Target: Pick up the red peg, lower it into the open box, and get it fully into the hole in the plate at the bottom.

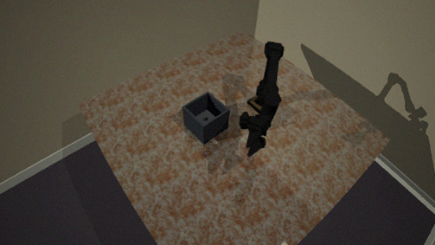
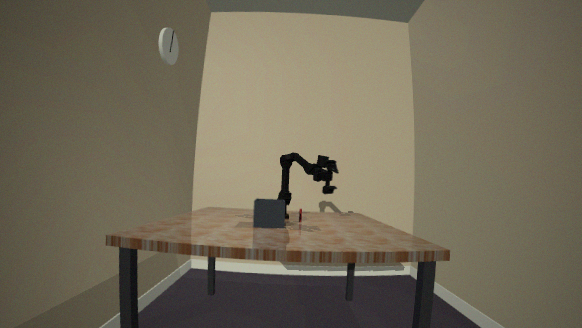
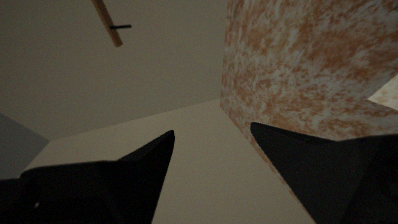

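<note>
The red peg is 250 mm behind my gripper tip, 160 mm to the right of it and 220 mm below it. Also, from my gripper tip: grey plate 90 mm behind, 340 mm to the right, 210 mm below.
</note>
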